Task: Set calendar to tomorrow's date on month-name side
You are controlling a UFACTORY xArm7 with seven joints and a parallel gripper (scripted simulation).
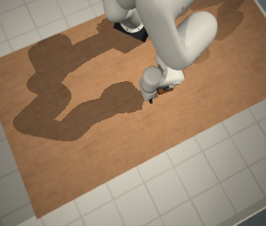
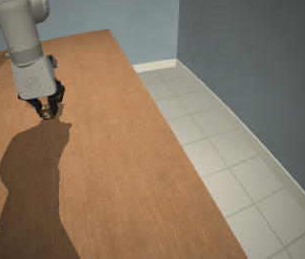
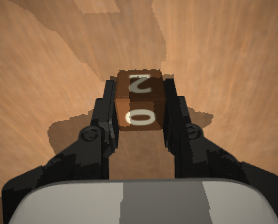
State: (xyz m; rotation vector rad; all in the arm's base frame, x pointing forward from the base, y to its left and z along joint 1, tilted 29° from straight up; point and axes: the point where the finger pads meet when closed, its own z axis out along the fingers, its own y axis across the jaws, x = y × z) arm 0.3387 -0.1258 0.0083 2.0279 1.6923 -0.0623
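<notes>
Right now the brown wooden cube is 10 mm below my hand. Round my hand: brown wooden tray 30 mm ahead, 110 mm to the left, 30 mm below.
</notes>
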